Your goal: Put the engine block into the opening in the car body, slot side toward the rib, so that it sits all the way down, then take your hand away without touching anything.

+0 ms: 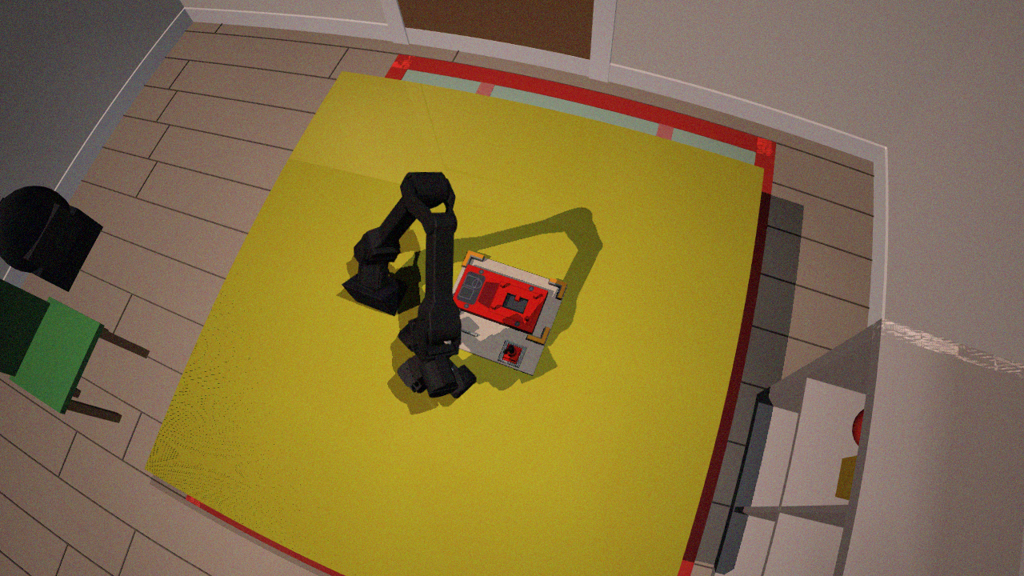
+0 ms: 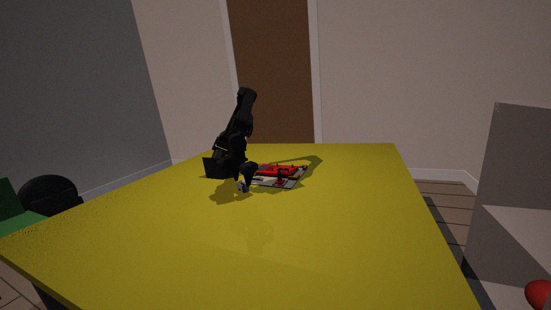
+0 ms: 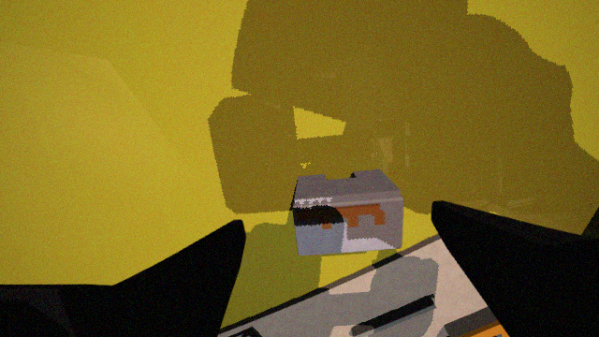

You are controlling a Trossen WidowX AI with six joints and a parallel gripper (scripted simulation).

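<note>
Right now my gripper tip is 2 cm above the engine block and 1 cm past it. The rest, counted from my gripper tip: beige base plate (19 cm to the left, 5 cm ahead, 2 cm below).
</note>
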